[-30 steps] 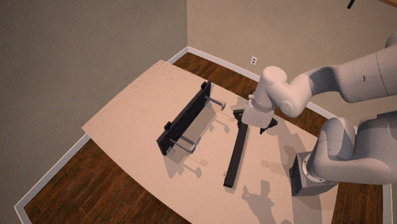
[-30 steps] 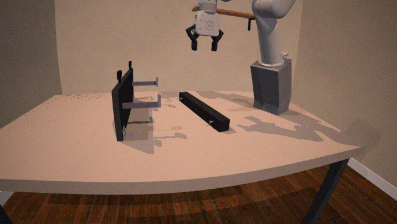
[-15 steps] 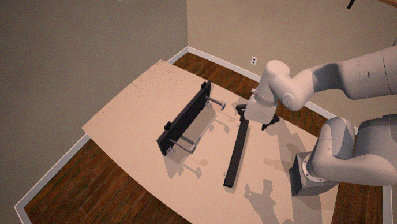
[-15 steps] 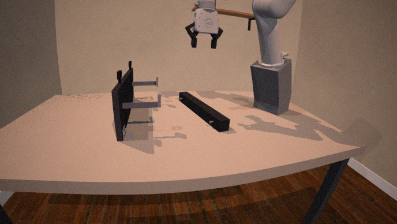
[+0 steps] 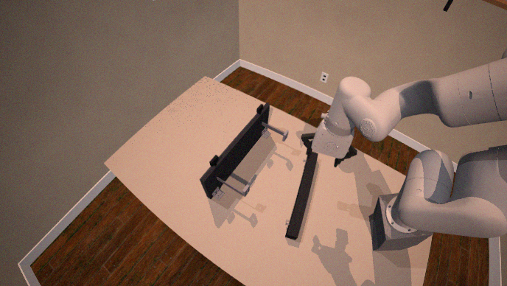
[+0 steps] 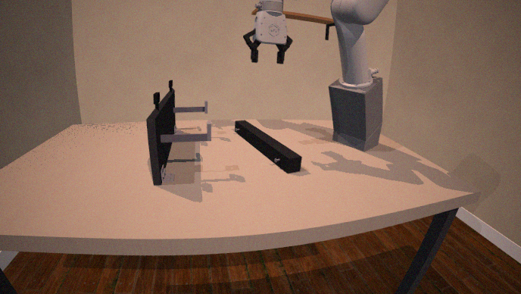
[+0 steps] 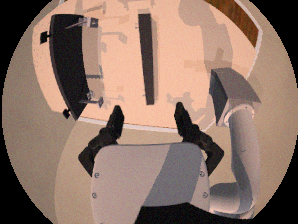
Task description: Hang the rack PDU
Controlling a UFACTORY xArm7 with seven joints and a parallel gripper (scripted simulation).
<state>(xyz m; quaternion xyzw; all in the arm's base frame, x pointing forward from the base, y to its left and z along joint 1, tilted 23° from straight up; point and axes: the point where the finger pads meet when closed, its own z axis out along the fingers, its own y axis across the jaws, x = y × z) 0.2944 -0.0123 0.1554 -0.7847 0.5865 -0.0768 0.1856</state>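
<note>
The rack PDU lies 20 mm ahead of my hand, 10 mm to the left of it and 270 mm below it. The rest, counted from my hand: black upright panel: 320 mm ahead, 30 mm to the left, 210 mm below.
</note>
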